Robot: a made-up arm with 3 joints.
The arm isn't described. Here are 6 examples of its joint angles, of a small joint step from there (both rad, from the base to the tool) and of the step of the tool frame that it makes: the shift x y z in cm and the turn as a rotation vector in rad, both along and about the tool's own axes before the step.
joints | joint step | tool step
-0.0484 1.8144 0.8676 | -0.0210 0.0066 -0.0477 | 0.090 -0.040 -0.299 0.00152 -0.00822 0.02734
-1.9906 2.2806 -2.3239 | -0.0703 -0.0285 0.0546 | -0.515 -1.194 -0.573 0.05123 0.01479 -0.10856
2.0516 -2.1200 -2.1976 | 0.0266 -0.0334 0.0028 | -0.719 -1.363 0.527 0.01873 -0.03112 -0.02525
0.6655 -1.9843 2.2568 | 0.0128 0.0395 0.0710 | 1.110 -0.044 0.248 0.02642 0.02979 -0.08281
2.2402 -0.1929 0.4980 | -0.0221 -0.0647 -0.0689 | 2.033 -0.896 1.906 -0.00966 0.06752 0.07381
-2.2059 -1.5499 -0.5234 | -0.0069 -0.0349 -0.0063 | 0.698 -0.837 0.787 0.01756 0.03016 0.01320
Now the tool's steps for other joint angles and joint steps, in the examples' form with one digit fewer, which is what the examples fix.
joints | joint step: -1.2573 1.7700 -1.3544 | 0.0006 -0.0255 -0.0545
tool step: -0.18 -1.48 0.47 0.0251 0.0047 0.0551
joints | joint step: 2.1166 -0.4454 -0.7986 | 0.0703 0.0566 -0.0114
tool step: 2.20 3.58 -3.18 -0.0853 0.0071 -0.0171
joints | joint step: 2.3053 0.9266 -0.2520 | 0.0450 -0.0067 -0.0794
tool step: -1.21 0.32 -0.76 -0.0241 0.0142 0.1153
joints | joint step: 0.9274 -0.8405 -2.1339 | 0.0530 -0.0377 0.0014
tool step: 1.14 -3.12 -0.29 0.0503 0.0092 -0.0415
